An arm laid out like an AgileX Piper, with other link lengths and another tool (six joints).
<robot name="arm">
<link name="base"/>
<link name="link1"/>
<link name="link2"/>
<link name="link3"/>
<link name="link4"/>
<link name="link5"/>
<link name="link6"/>
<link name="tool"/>
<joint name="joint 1" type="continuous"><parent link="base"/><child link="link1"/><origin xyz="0 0 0.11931"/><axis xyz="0 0 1"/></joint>
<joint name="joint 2" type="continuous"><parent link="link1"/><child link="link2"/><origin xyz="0 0 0"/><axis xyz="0 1 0"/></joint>
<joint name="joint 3" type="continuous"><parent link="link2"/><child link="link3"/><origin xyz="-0.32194 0 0.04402"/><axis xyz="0 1 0"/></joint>
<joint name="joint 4" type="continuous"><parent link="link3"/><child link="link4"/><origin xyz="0.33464 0 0.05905"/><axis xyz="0.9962 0 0.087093"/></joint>
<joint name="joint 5" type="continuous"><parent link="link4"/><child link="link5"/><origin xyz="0 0 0"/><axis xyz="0 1 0"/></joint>
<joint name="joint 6" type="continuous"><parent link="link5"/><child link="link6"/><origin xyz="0.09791 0 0.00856"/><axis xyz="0.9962 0 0.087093"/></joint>
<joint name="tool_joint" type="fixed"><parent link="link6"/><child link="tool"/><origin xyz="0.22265 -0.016 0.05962" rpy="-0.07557 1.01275 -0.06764"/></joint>
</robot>
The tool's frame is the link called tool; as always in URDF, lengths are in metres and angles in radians. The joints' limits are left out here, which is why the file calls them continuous.
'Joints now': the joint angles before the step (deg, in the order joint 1, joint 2, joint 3, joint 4, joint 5, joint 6). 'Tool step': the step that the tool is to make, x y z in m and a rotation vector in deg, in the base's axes. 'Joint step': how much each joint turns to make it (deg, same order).
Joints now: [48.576, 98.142, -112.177, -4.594, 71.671, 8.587]
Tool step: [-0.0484, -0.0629, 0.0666, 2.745, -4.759, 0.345]
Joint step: [0.009, -14.975, 9.068, -1.165, 0.610, -1.080]
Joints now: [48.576, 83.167, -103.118, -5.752, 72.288, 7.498]
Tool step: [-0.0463, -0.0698, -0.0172, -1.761, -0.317, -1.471]
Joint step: [-0.003, -14.282, 15.280, -2.119, 0.202, 0.773]
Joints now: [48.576, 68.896, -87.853, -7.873, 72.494, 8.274]
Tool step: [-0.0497, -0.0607, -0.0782, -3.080, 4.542, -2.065]
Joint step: [-0.001, -13.145, 18.796, -0.238, 0.004, 2.559]
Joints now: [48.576, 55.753, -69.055, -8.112, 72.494, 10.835]
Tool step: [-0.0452, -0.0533, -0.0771, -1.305, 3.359, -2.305]
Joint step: [0.014, -13.174, 17.304, 0.046, -0.541, 2.933]
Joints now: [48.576, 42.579, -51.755, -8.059, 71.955, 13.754]
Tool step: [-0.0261, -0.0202, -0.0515, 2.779, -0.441, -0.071]
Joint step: [-0.028, -11.659, 13.672, 1.109, -4.300, 1.017]
